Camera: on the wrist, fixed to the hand. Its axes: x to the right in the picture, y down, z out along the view.
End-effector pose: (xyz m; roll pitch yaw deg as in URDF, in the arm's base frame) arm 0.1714 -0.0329 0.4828 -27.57 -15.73 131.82
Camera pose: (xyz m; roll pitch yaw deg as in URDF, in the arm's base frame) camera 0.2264 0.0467 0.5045 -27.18 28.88 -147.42
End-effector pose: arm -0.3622 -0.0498 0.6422 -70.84 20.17 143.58
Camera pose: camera -0.3693 0.0280 0.7032 42.92 64.34 -77.49
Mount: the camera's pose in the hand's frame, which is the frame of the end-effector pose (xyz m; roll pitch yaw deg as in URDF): 0.0277 -0.0902 -0.0305 -9.01 2.63 89.75
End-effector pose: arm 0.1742 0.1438 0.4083 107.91 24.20 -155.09
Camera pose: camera 0.2036 0.0949 0.3272 111.16 -61.41 171.49
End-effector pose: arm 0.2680 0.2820 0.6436 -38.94 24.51 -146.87
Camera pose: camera 0.1866 0.3356 0.6621 22.20 37.27 -36.94
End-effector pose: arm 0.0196 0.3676 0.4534 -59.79 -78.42 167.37
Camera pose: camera 0.0897 0.4254 0.4931 -93.58 10.00 -164.59
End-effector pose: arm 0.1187 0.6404 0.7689 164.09 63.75 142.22
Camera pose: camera 0.0475 0.5753 0.7461 106.05 -7.86 69.07
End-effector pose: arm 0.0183 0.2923 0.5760 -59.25 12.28 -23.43
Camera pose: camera 0.0265 0.2099 0.6306 15.40 59.62 87.82
